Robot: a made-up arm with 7 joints. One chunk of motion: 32 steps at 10 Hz.
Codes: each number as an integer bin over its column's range. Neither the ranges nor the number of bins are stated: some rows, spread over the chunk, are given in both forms.
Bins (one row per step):
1: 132 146 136 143 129 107
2: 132 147 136 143 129 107
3: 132 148 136 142 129 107
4: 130 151 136 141 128 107
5: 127 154 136 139 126 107
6: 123 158 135 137 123 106
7: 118 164 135 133 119 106
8: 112 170 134 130 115 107
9: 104 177 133 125 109 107
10: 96 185 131 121 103 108
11: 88 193 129 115 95 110
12: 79 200 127 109 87 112
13: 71 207 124 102 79 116
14: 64 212 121 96 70 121
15: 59 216 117 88 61 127
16: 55 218 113 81 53 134
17: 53 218 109 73 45 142
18: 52 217 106 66 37 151
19: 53 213 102 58 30 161
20: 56 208 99 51 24 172
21: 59 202 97 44 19 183
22: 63 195 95 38 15 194
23: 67 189 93 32 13 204
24: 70 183 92 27 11 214
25: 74 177 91 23 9 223
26: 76 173 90 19 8 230
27: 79 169 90 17 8 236
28: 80 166 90 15 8 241
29: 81 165 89 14 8 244
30: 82 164 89 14 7 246
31: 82 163 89 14 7 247
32: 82 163 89 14 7 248
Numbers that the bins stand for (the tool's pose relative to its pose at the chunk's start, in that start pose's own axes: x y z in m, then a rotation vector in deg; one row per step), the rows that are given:
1: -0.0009 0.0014 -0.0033 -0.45 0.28 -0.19
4: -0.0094 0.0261 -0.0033 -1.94 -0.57 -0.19
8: -0.0856 0.1200 -0.0449 -10.14 -11.69 -0.19
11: -0.1873 0.2336 -0.1488 -21.31 -28.78 1.37
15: -0.3101 0.3473 -0.3982 -41.43 -57.85 10.24
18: -0.3398 0.3522 -0.6269 -57.82 -78.37 22.76
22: -0.2932 0.2435 -0.8555 -78.69 -97.18 45.18
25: -0.2466 0.1546 -0.9386 -89.86 -102.31 60.31
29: -0.2169 0.0953 -0.9802 -96.57 -103.16 71.26
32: -0.2127 0.0854 -0.9802 -96.57 -104.02 73.35
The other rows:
2: -0.0009 0.0064 -0.0033 -0.45 0.28 -0.19
3: -0.0009 0.0113 -0.0033 -1.20 0.28 -0.19
5: -0.0221 0.0409 -0.0033 -3.43 -2.28 -0.19
6: -0.0391 0.0607 -0.0241 -4.92 -4.85 -0.71
7: -0.0602 0.0904 -0.0241 -7.90 -8.27 -0.71
9: -0.1195 0.1546 -0.0657 -13.86 -16.82 -0.19
10: -0.1534 0.1941 -0.1073 -16.84 -21.95 0.33
12: -0.2254 0.2682 -0.1904 -25.78 -35.62 2.42
13: -0.2593 0.3028 -0.2527 -31.00 -42.46 4.50
14: -0.2889 0.3275 -0.3151 -35.47 -50.16 7.11
16: -0.3271 0.3572 -0.4814 -46.65 -64.69 13.89
17: -0.3355 0.3572 -0.5645 -52.61 -71.53 18.06
19: -0.3355 0.3325 -0.7100 -63.78 -84.35 27.97
20: -0.3228 0.3078 -0.7724 -69.00 -89.48 33.71
21: -0.3101 0.2781 -0.8139 -74.22 -93.76 39.45
23: -0.2762 0.2139 -0.8971 -83.16 -98.89 50.40
24: -0.2635 0.1842 -0.9178 -86.88 -100.60 55.62
26: -0.2381 0.1348 -0.9594 -92.84 -103.16 63.96
27: -0.2254 0.1151 -0.9594 -94.33 -103.16 67.09
28: -0.2212 0.1002 -0.9594 -95.82 -103.16 69.70
30: -0.2127 0.0904 -0.9802 -96.57 -104.02 72.31
31: -0.2127 0.0854 -0.9802 -96.57 -104.02 72.83

